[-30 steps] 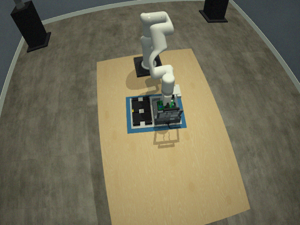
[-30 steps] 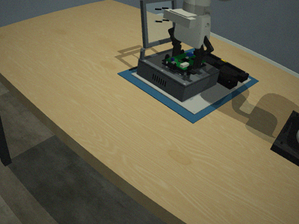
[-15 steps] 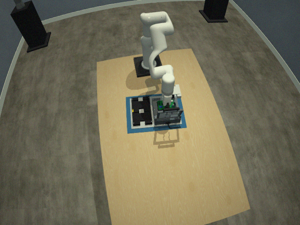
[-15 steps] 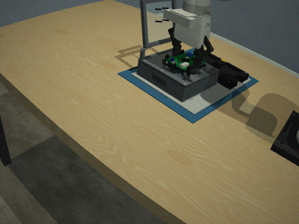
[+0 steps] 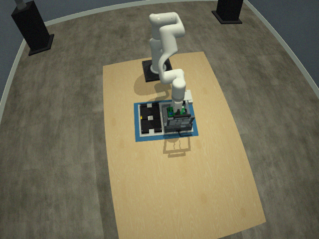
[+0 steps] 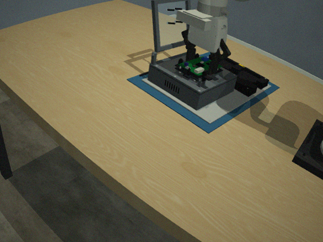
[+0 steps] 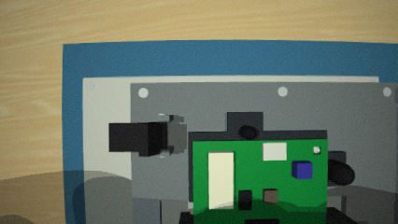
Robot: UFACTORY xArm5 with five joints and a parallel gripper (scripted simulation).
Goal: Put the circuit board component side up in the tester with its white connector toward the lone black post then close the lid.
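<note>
Now: hand right at the green circuit board. From my hand the other things lie so: black nest 1 cm to the left, 1 cm below, 1 cm ahead; then clear lid 12 cm ahead, 10 cm above, 1 cm to the right.
</note>
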